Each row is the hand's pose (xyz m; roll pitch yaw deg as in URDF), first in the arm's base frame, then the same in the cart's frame.
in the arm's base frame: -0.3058 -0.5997 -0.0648 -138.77 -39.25 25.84
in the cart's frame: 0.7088 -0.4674 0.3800 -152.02 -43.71 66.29
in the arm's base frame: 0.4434 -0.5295 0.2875 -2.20 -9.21 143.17
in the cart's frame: 1.2333 -0.0093 0.8330 -2.42 1.65 174.83
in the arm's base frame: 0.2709 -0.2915 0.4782 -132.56 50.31 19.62
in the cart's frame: 0.9308 0.1050 0.9677 -144.87 43.40 42.25
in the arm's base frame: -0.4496 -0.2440 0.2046 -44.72 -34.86 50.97
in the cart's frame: 0.3549 -0.2369 0.5834 -57.97 -34.78 90.20
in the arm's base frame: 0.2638 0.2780 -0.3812 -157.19 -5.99 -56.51
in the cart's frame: 0.7936 0.5744 0.0600 -153.18 -16.12 -25.64
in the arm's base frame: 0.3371 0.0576 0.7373 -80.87 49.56 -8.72
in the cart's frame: 0.7579 0.4402 1.1939 -87.24 39.67 18.43
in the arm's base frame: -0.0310 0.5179 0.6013 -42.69 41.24 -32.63
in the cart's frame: 0.2388 0.6364 0.9534 -43.35 30.39 -1.38
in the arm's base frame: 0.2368 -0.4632 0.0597 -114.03 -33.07 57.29
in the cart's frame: 1.0692 -0.0645 0.5704 -126.84 -31.85 95.83
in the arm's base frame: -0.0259 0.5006 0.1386 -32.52 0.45 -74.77
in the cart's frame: 0.3390 0.6183 0.5017 -25.62 -7.96 -43.58
